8 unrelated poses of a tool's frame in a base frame.
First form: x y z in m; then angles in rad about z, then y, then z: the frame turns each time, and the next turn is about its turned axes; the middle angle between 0 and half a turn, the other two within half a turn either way.
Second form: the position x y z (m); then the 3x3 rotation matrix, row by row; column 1 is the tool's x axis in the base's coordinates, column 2 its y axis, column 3 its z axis. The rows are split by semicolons. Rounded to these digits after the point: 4 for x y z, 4 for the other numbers.
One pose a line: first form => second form
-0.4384 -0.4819 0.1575 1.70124 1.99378 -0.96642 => -0.4384 -0.4819 0.1575; 0.8462 -0.5195 -0.1186; -0.1242 -0.4088 0.9041; -0.5182 -0.7503 -0.4105
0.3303 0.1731 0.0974 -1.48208 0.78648 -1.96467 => 0.3303 0.1731 0.0974; -0.9438 -0.3245 0.0627; 0.1882 -0.6837 -0.7051; 0.2717 -0.6537 0.7063
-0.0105 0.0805 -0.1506 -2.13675 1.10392 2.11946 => -0.0105 0.0805 -0.1506; 0.8461 -0.2343 -0.4788; -0.2594 0.6038 -0.7537; 0.4657 0.7619 0.4501
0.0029 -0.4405 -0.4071 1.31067 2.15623 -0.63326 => 0.0029 -0.4405 -0.4071; 0.4573 -0.8631 0.2144; -0.5826 -0.1087 0.8054; -0.6719 -0.4932 -0.5526
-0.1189 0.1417 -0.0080 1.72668 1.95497 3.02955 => -0.1189 0.1417 -0.0080; -0.1683 0.9752 -0.1439; 0.3506 0.1957 0.9159; 0.9213 0.1037 -0.3748
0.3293 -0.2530 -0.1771 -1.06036 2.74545 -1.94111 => 0.3293 -0.2530 -0.1771; -0.6503 -0.7359 0.1885; -0.7468 0.5736 -0.3367; 0.1396 -0.3597 -0.9226
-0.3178 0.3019 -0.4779 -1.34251 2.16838 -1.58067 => -0.3178 0.3019 -0.4779; -0.9728 -0.1369 0.1871; -0.2317 0.5458 -0.8052; 0.0082 -0.8267 -0.5626
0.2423 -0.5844 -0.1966 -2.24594 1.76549 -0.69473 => 0.2423 -0.5844 -0.1966; -0.4068 0.6771 -0.6132; 0.5161 -0.3835 -0.7659; -0.7537 -0.6281 -0.1935
